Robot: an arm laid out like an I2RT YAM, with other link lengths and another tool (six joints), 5 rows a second.
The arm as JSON. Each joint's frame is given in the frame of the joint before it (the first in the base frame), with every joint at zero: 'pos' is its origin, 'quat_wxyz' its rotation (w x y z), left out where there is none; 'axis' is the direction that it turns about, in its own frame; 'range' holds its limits. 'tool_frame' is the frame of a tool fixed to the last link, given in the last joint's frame.
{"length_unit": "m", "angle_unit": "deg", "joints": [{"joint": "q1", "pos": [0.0, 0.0, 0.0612], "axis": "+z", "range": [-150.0, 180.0]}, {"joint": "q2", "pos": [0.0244, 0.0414, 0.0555], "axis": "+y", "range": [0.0, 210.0]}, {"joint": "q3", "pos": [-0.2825, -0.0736, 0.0], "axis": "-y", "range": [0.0, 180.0]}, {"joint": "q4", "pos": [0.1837, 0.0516, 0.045], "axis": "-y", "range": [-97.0, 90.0]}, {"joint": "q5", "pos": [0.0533, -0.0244, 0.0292], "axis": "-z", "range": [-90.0, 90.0]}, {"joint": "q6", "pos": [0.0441, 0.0, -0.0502], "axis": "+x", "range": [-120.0, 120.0]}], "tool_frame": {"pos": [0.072, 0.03, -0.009], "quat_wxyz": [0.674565, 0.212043, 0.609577, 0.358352]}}
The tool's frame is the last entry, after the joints.
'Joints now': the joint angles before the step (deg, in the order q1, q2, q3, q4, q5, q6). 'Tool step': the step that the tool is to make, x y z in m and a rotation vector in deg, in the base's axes. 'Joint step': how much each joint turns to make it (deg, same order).
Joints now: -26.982 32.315 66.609 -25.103 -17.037 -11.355
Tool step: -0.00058 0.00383 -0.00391 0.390 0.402 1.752
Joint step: -0.008 -0.458 -0.832 -0.020 -1.713 0.461
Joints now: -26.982 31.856 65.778 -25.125 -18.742 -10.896
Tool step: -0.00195 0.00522 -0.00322 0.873 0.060 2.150
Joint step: 0.004 -0.720 -0.808 0.021 -2.007 1.136
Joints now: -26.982 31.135 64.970 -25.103 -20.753 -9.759
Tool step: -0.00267 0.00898 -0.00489 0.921 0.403 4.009
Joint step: -0.003 -0.830 -1.092 -0.001 -3.871 1.334
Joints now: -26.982 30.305 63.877 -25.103 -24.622 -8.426
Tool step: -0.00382 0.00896 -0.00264 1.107 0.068 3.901
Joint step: 0.005 -0.810 -0.700 0.087 -3.710 1.704
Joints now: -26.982 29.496 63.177 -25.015 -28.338 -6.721
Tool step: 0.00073 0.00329 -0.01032 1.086 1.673 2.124
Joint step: -0.005 -0.525 -2.141 -0.088 -2.081 0.569
